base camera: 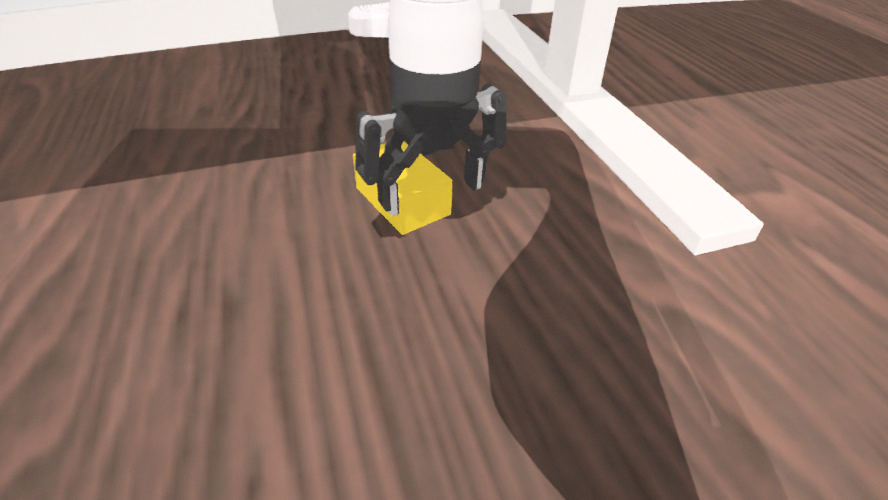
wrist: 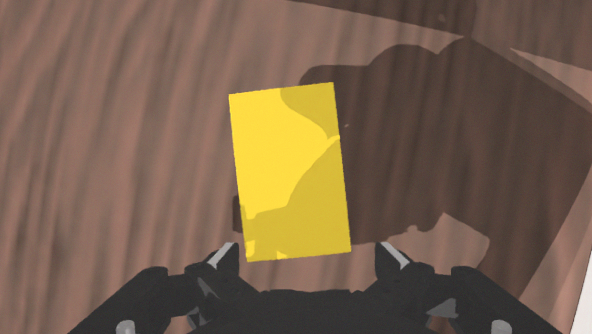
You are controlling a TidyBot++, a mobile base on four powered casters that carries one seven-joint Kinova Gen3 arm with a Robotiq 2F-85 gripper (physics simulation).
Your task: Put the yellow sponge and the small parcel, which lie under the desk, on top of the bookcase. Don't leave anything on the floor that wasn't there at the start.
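Frame: origin at the arm's base, x ahead, y left, z up, level; centimetres.
Seen in the pictures: gripper, fingertip midpoint: (base camera: 433, 197) (wrist: 306, 257).
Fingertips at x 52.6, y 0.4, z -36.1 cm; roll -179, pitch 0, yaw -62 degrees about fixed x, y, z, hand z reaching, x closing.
Observation:
A point is followed by its place in that frame.
The yellow sponge (base camera: 427, 208) @(y 1.0, x 52.8, z -37.5 cm) (wrist: 287, 165) @(y 4.2, x 57.2, z -35.2 cm) is a yellow block lying on the wooden floor, partly in shadow. In the wrist view its long side runs up the picture. My gripper (base camera: 433, 189) @(y 0.4, x 52.6, z -36.1 cm) (wrist: 306, 257) @(y 0.4, x 52.6, z -36.1 cm) is open and empty, pointing down at the sponge. In the wrist view the fingertips stand left and right of the sponge's near end, apart from its sides. In the base camera view the left finger hides part of the sponge. How high the fingertips are above the floor is hard to tell. The small parcel and the bookcase do not show in either view.
A white desk foot (base camera: 658, 167) runs along the floor to the right of the gripper, with a white upright post (base camera: 581, 49) @(y -19.1, x 78.3, z -30.4 cm) rising from it. A white baseboard (base camera: 124, 34) @(y 54.6, x 100.3, z -36.3 cm) runs along the wall at the back left. Shadows of the arm fall across the floor.

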